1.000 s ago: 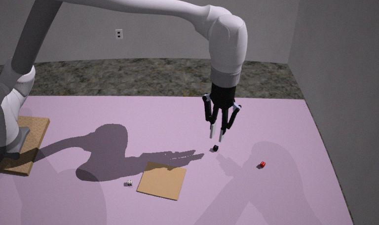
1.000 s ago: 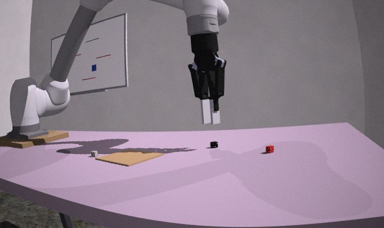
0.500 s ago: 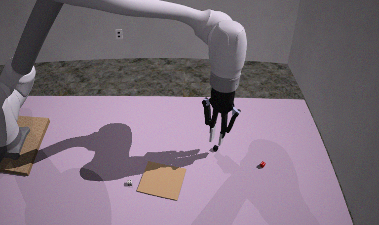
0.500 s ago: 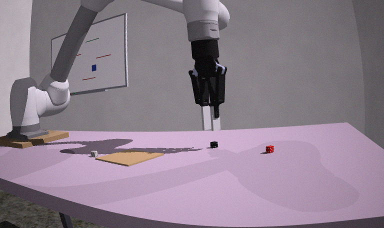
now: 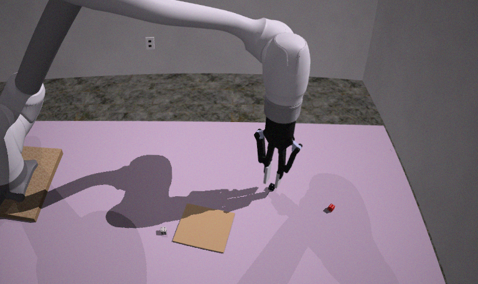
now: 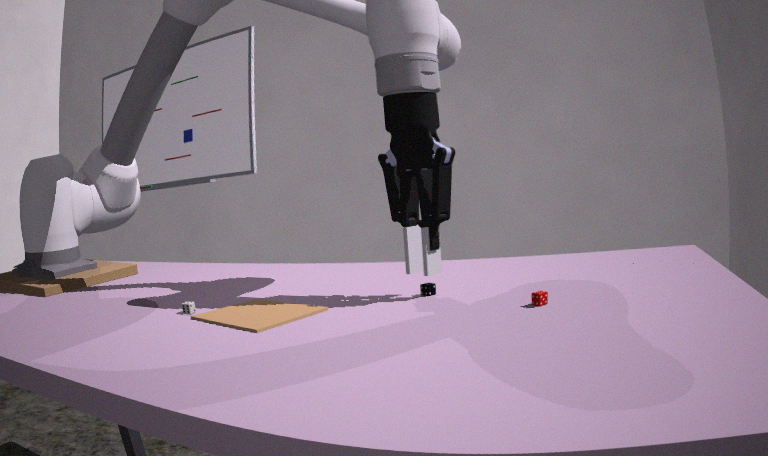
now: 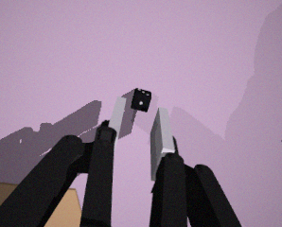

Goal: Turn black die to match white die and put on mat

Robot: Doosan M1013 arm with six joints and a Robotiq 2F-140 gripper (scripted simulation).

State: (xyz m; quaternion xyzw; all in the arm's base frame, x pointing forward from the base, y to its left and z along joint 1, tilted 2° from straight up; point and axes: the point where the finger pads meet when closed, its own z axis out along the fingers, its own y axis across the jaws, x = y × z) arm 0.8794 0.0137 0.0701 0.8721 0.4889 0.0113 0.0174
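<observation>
Now: the black die 6 cm below my hand and 1 cm to the left of it. Round my hand: tan mat: 20 cm behind, 14 cm to the right, 6 cm below; then red die: 17 cm ahead, 9 cm to the right, 6 cm below; then white die: 31 cm behind, 16 cm to the right, 6 cm below.
</observation>
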